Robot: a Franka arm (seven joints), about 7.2 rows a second.
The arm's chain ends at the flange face. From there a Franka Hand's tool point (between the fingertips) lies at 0.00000 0.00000 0.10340 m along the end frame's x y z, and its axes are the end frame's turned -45 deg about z.
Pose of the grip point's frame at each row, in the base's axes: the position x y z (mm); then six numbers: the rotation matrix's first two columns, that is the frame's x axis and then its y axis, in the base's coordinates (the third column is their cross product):
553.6, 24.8, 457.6, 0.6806, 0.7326, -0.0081, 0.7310, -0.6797, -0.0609
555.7, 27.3, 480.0, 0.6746, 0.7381, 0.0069, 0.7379, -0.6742, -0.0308
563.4, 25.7, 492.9, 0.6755, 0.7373, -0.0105, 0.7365, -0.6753, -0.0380
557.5, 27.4, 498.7, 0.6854, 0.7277, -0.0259, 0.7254, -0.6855, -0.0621
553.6, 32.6, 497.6, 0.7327, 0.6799, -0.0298, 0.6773, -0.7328, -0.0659
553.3, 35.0, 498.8, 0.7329, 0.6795, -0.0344, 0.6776, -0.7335, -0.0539
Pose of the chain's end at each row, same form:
558.8, 21.1, 560.8, 0.9982, 0.0374, -0.0488, 0.0356, -0.9986, -0.0373
557.6, 24.6, 583.3, 0.9988, 0.0452, -0.0169, 0.0448, -0.9986, -0.0267
567.0, 23.8, 596.2, 0.9984, 0.0438, -0.0343, 0.0431, -0.9989, -0.0194
564.0, 24.9, 601.9, 0.9976, 0.0298, -0.0622, 0.0283, -0.9993, -0.0256
560.5, 29.7, 600.7, 0.9970, -0.0374, -0.0677, -0.0392, -0.9989, -0.0255
559.7, 33.3, 602.0, 0.9974, -0.0382, -0.0624, -0.0391, -0.9991, -0.0138

